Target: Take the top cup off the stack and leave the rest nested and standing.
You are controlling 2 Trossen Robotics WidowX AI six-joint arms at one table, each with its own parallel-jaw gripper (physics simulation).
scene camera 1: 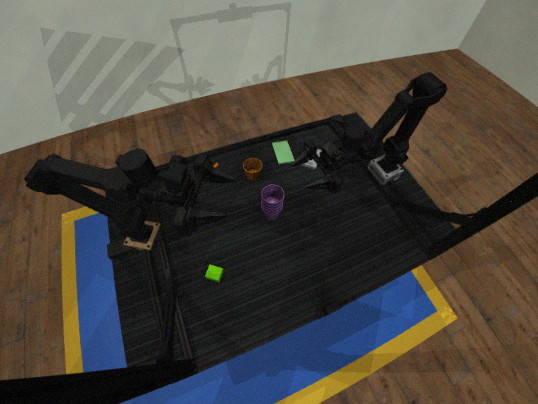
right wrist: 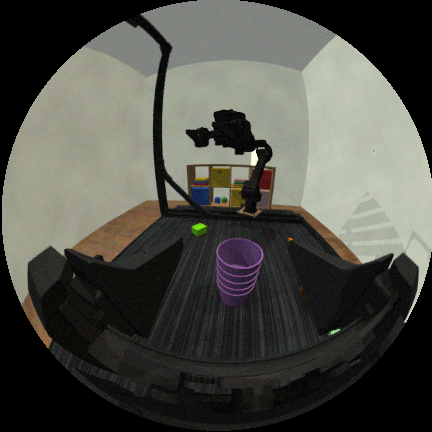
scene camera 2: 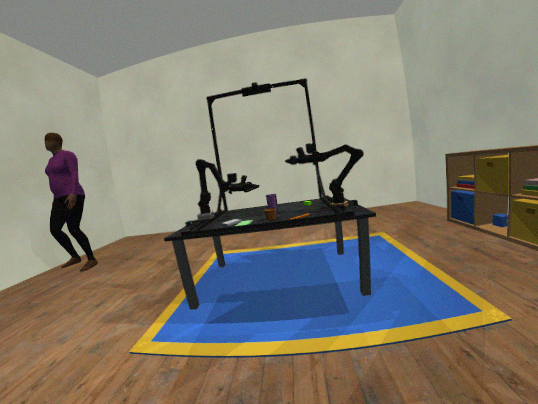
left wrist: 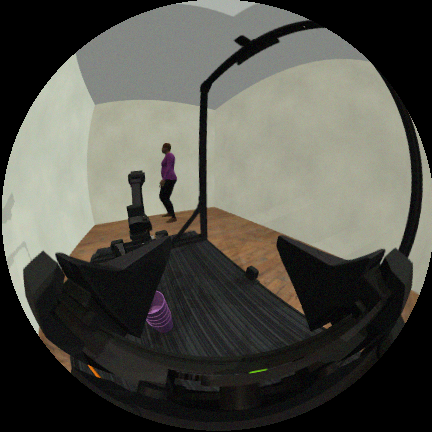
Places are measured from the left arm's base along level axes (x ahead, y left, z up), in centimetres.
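Pixels of known places: left gripper, fingertip midpoint: (scene camera 1: pixel 231 197) (right wrist: pixel 197 127) (scene camera 2: pixel 288 161) (left wrist: pixel 224 241); right gripper, fingertip midpoint: (scene camera 1: pixel 298 176) (right wrist: pixel 237 244) (scene camera 2: pixel 259 186); left arm's base at its link origin: (scene camera 1: pixel 141 233) (right wrist: pixel 249 210) (scene camera 2: pixel 339 202); right arm's base at its link origin: (scene camera 1: pixel 387 165) (scene camera 2: pixel 205 212).
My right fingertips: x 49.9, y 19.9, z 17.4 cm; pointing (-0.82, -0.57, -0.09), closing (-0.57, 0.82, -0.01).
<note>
For each thing: its middle in the pictures, then the offset to it from my right fingertips. "spot": a spot on its surface instead. Level surfaces: height alone.
- black table at its surface level: dz -20.2 cm
- top cup at a spot on its surface: (right wrist: pixel 240 254) spot: dz -10.4, dx -9.9, dy -4.1 cm
- orange-brown cup at the middle of its body: (scene camera 1: pixel 252 170) (scene camera 2: pixel 271 214) dz -17.1, dx -17.2, dy +13.2 cm
- pale green sheet at the middle of its body: (scene camera 1: pixel 282 152) (scene camera 2: pixel 244 223) dz -19.8, dx -6.3, dy +27.3 cm
- white object at the middle of its body: (scene camera 1: pixel 310 157) (scene camera 2: pixel 231 222) dz -19.5, dx +5.9, dy +26.3 cm
- bright green block at the middle of its body: (scene camera 1: pixel 214 273) (right wrist: pixel 198 228) dz -18.9, dx -21.9, dy -28.5 cm
- orange stick at the middle of its body: (scene camera 2: pixel 300 216) dz -19.8, dx -35.2, dy +9.6 cm
A stack of several nested purple cups (scene camera 1: pixel 272 202) (scene camera 2: pixel 271 201) (left wrist: pixel 160 314) (right wrist: pixel 237 275) stands upright on the black table (scene camera 1: pixel 300 260) (scene camera 2: pixel 220 227). The top cup (right wrist: pixel 240 254) has its open rim facing up. My left gripper (scene camera 1: pixel 227 196) (scene camera 2: pixel 289 161) (left wrist: pixel 224 241) is open and empty, raised above the table on the left of the stack in scene camera 1. My right gripper (scene camera 1: pixel 301 175) (scene camera 2: pixel 257 186) (right wrist: pixel 237 244) is open and empty, to the right of the stack in scene camera 1. In the right wrist view the stack shows between its fingers, a little ahead of them.
An orange-brown cup (scene camera 1: pixel 252 169) (scene camera 2: pixel 270 214) stands near the purple stack. A pale green sheet (scene camera 1: pixel 283 152) (scene camera 2: pixel 244 223) and a white object (scene camera 2: pixel 231 222) lie beyond it. A bright green block (scene camera 1: pixel 214 273) (right wrist: pixel 199 229) lies farther off. An orange stick (scene camera 2: pixel 300 216) lies near the table edge.
</note>
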